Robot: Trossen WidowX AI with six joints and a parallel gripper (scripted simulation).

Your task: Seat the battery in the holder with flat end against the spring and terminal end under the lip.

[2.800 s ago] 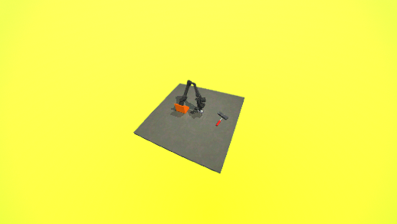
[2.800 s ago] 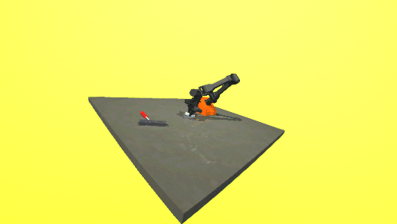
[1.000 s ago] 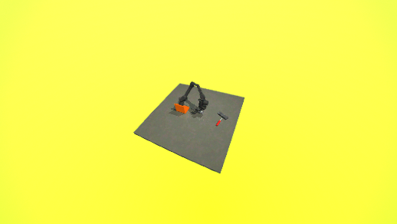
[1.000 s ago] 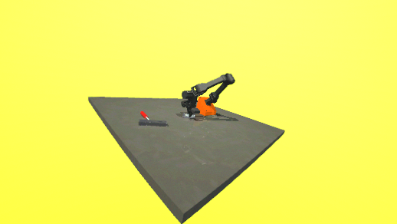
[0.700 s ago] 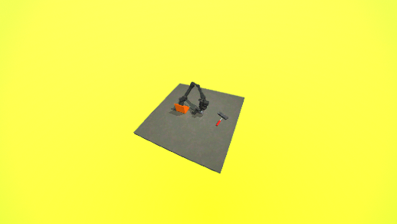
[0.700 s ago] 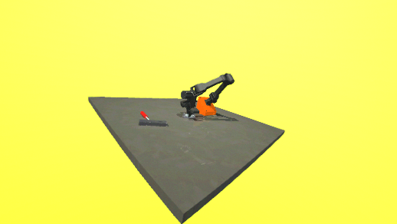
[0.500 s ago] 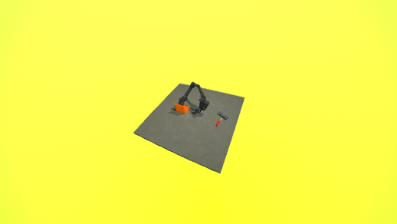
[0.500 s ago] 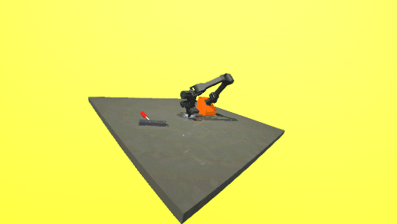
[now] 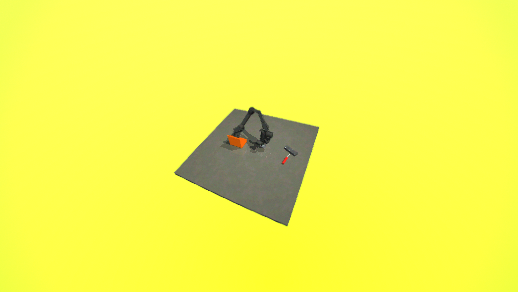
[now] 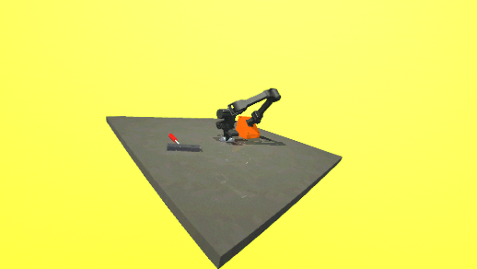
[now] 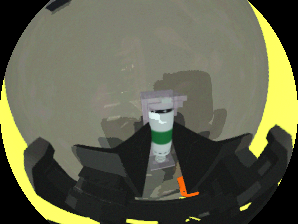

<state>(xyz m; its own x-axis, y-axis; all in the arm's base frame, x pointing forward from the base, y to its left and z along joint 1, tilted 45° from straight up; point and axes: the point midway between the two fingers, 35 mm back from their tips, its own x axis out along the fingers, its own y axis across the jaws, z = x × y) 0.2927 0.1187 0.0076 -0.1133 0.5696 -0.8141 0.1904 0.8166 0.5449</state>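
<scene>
My gripper tip is now 1 cm below the battery.
</scene>
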